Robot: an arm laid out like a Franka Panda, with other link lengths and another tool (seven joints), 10 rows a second.
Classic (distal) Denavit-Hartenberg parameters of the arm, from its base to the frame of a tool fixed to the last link. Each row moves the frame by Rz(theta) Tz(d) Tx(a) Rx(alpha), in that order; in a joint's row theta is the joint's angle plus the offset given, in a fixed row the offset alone. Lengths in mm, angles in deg.
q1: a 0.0  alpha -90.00  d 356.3  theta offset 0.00
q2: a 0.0  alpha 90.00  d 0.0  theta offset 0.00
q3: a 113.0  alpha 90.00  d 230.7  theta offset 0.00
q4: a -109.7  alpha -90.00  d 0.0  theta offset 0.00
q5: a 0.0  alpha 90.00  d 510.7  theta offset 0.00
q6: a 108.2  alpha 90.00  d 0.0  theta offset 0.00
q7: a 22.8  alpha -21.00  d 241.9  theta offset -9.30
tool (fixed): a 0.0  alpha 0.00  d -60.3  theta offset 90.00
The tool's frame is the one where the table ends.
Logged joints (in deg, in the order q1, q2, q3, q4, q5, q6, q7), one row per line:
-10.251 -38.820 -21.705 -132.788 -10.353 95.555 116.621
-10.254 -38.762 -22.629 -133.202 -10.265 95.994 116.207
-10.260 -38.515 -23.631 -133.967 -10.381 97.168 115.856
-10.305 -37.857 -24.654 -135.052 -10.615 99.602 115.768
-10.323 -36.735 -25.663 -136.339 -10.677 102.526 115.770
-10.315 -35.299 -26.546 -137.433 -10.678 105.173 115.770
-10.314 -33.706 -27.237 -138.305 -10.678 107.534 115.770
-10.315 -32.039 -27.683 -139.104 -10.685 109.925 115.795
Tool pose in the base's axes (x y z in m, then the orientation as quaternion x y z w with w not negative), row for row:
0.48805 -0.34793 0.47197 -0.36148 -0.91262 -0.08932 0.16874
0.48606 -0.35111 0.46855 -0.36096 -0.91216 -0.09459 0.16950
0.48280 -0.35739 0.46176 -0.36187 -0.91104 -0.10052 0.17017
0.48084 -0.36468 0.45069 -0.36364 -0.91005 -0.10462 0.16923
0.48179 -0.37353 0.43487 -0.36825 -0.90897 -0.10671 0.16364
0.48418 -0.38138 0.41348 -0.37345 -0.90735 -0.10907 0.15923
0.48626 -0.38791 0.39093 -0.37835 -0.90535 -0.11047 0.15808
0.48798 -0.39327 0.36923 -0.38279 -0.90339 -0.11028 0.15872
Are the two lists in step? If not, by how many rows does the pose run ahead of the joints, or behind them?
The pose runs 1 row behind the joints: the pose in row i belongs to the joints in row i - 1.
